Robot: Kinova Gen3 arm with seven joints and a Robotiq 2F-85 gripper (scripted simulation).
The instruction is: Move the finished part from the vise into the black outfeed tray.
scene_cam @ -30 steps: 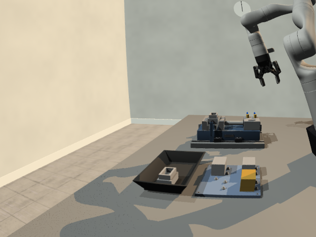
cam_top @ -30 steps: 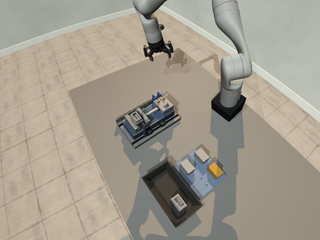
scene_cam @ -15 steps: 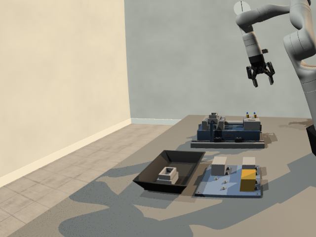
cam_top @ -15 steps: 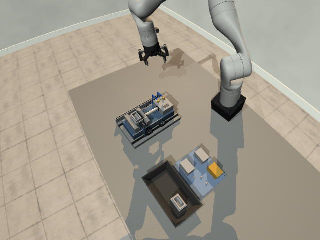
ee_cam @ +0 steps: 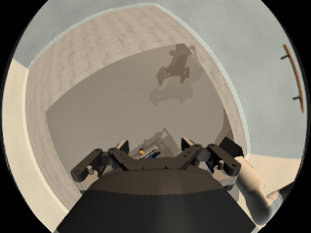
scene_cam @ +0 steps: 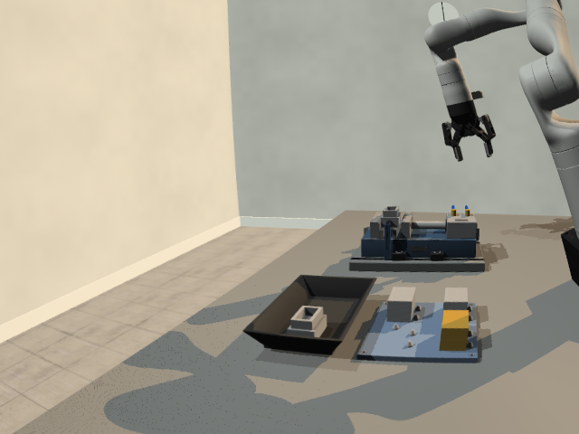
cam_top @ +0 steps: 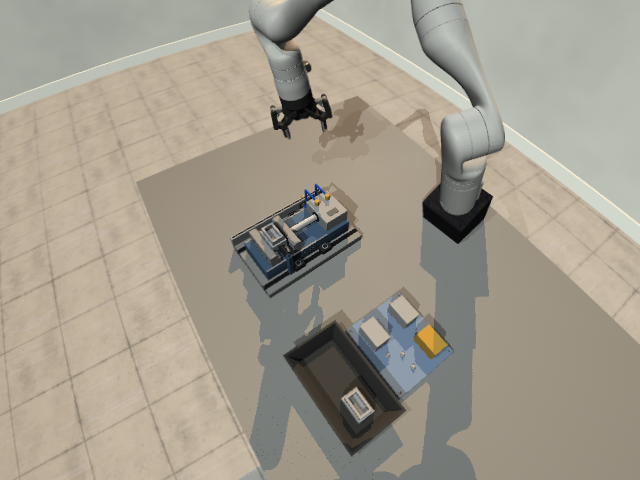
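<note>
The blue vise lies 11 cm ahead of my hand, 18 cm to the left of it and 18 cm below it. Round my hand: light blue fixture plate: 53 cm to the left, 22 cm below; orange block: 5 cm behind, 57 cm to the left, 19 cm below.
</note>
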